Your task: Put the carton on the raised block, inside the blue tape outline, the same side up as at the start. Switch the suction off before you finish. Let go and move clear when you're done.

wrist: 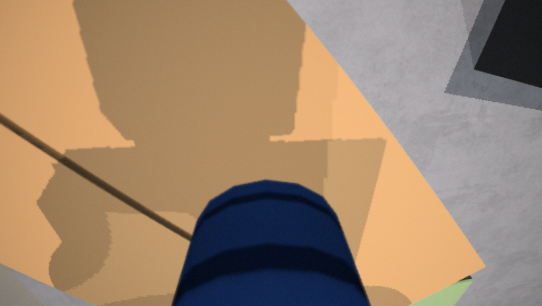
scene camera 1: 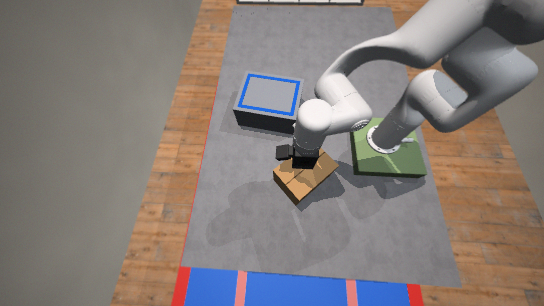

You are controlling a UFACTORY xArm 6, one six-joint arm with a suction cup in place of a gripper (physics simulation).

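Where they show: hand at its tool point: (wrist: 268, 238); arm's base at its link origin: (scene camera 1: 382, 139).
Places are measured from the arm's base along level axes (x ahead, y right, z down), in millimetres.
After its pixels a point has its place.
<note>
The brown carton (scene camera 1: 295, 185) {x 348, y -223, z -86 mm} (wrist: 425, 220) {x 324, y -91, z -86 mm} lies on the grey mat, its flat top with a centre seam facing up, turned at an angle. My suction gripper (scene camera 1: 304, 167) {x 333, y -143, z -97 mm} (wrist: 267, 200) is over the carton's top, very close to it, with its blue cup reaching down in the wrist view. The gap or contact under the cup is hidden; the carton rests on the mat and no hold shows. The raised block (scene camera 1: 265, 121) {x 469, y 46, z -27 mm} (wrist: 515, 45) {x 370, y 31, z 19 mm} stands behind and to the left of the carton, with the blue tape outline (scene camera 1: 245, 90) {x 556, y 157, z -76 mm} on its grey top.
The green base (scene camera 1: 362, 162) {x 92, y -102, z -6 mm} (wrist: 447, 295) {x 83, y 81, z 5 mm} carrying another white column stands right of the carton. The white arm reaches in from the upper right, beside the block's right edge. Blue and red strips (scene camera 1: 295, 290) lie at the near end of the mat (scene camera 1: 240, 250) {x 525, y -432, z 44 mm}, with wooden flooring along both sides.
</note>
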